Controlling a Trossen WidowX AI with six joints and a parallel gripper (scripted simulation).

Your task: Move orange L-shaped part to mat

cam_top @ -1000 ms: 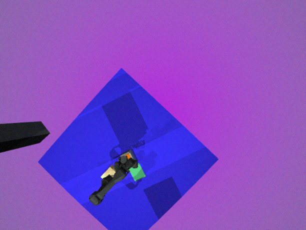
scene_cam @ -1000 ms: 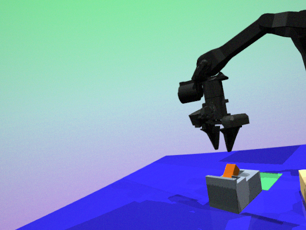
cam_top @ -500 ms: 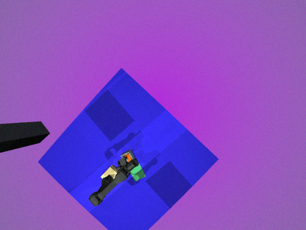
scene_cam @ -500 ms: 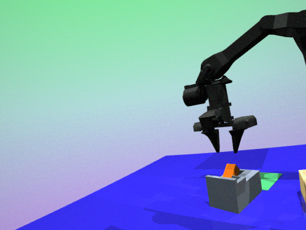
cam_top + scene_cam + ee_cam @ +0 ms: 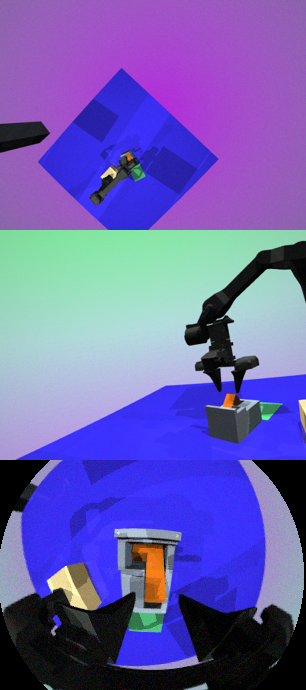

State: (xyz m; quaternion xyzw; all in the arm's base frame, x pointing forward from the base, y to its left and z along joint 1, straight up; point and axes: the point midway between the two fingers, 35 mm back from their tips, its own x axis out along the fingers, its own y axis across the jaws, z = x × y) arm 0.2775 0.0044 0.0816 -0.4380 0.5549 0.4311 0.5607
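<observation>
Right now the orange L-shaped part is 1 cm behind my gripper tip, 4 cm to the left of it and 7 cm below it. From my gripper tip the other things lie so: green mat (5 cm behind, 14 cm to the right, 12 cm below).
</observation>
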